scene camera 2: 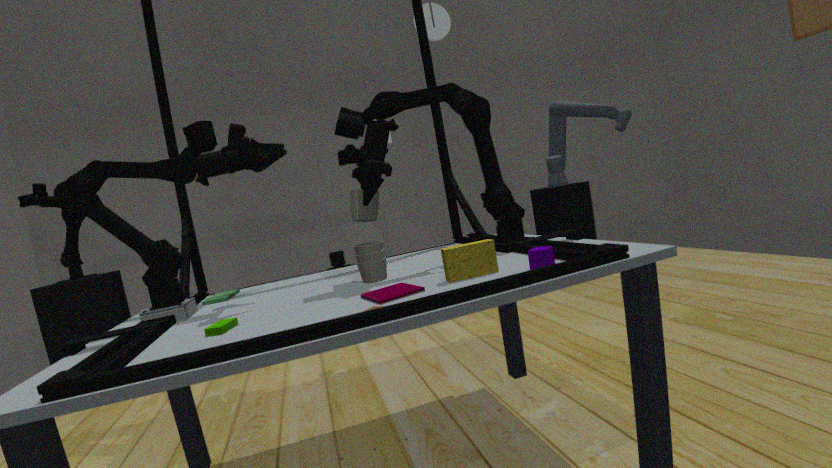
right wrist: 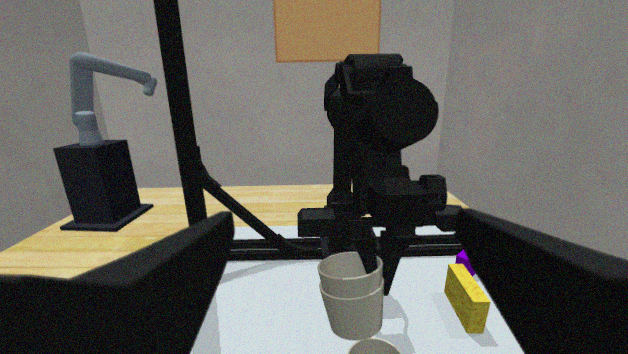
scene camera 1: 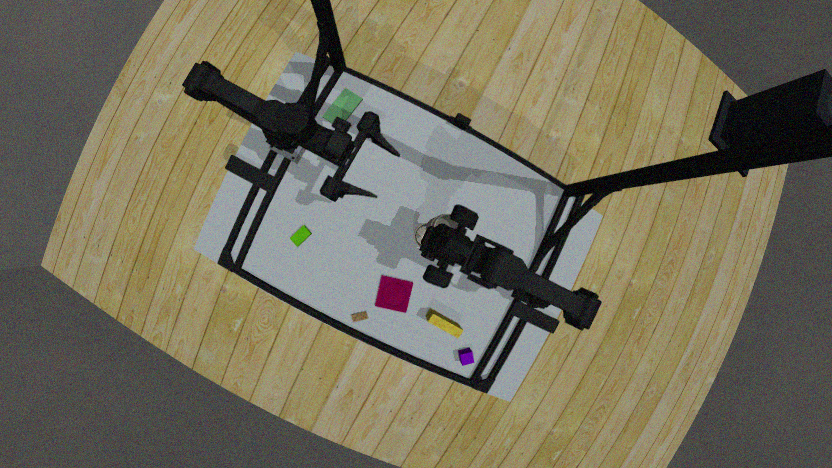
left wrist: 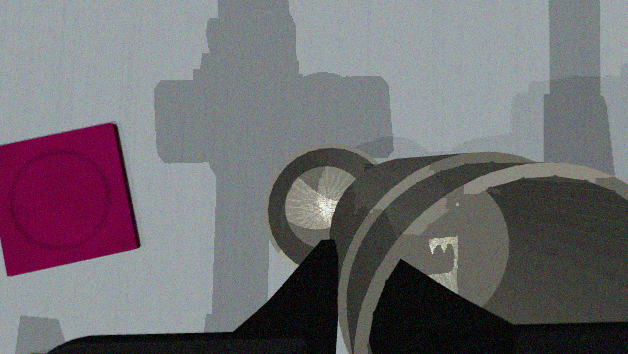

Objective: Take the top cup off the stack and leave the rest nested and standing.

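Pixels of known places: left gripper, fingertip midpoint: (scene camera 2: 364,205) (right wrist: 380,294) (left wrist: 344,253); right gripper, fingertip midpoint: (scene camera 2: 285,149) (right wrist: 344,220) (scene camera 1: 388,176); left arm's base at its link origin: (scene camera 2: 512,240) (right wrist: 339,244); right arm's base at its link origin: (scene camera 2: 168,305) (scene camera 1: 289,140).
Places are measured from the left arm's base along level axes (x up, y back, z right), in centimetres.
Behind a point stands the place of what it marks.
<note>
Two grey-beige cups (scene camera 2: 360,213) {z 1.3, x 14.9, y -40.0 cm} (right wrist: 352,300) {z 5.0, x 18.5, y -41.4 cm}, one nested in the other, hang upright in the air; two rims show in the right wrist view. My left gripper (scene camera 2: 367,200) {z 1.1, x 16.6, y -38.6 cm} (left wrist: 344,253) {z 1.1, x 16.6, y -38.6 cm} (right wrist: 380,294) {z 1.1, x 16.6, y -38.6 cm} is shut on the upper cup's wall, one finger inside it. The rest of the stack (scene camera 2: 371,263) (left wrist: 310,210) {z 0.3, x 2.2, y -39.3 cm} (right wrist: 374,347) {z 0.6, x 5.8, y -36.3 cm} stands upright on the table below, with a gap under the held cups; how many cups it has is unclear. In scene camera 1 the arm mostly covers the cups. My right gripper (scene camera 1: 387,175) {z 8.2, x 34.1, y -54.5 cm} (scene camera 2: 283,150) {z 8.2, x 34.1, y -54.5 cm} is open and empty, off to the left.
A crimson square (scene camera 1: 394,293) {z -18.5, x -1.3, y -40.5 cm} (scene camera 2: 392,292) {z -20.5, x -1.3, y -40.7 cm} (left wrist: 65,200) {z -18.5, x -1.3, y -40.3 cm} lies near the stack. A yellow block (scene camera 1: 444,323) {z -20.0, x 4.8, y -23.9 cm} (scene camera 2: 470,260) {z -22.0, x 1.6, y -23.5 cm} (right wrist: 466,300) {z -18.7, x 3.3, y -26.3 cm} and purple cube (scene camera 1: 466,356) {z -28.1, x 1.8, y -11.5 cm} (scene camera 2: 541,257) {z -30.5, x 0.4, y -12.1 cm} stand right of it. A lime block (scene camera 1: 300,235) {z -14.2, x -0.6, y -74.0 cm} (scene camera 2: 221,326) {z -17.3, x -0.7, y -73.5 cm}, green slab (scene camera 1: 344,104) {z 28.6, x -1.1, y -79.5 cm} and brown piece (scene camera 1: 359,316) {z -29.7, x -1.3, y -47.4 cm} lie elsewhere.
</note>
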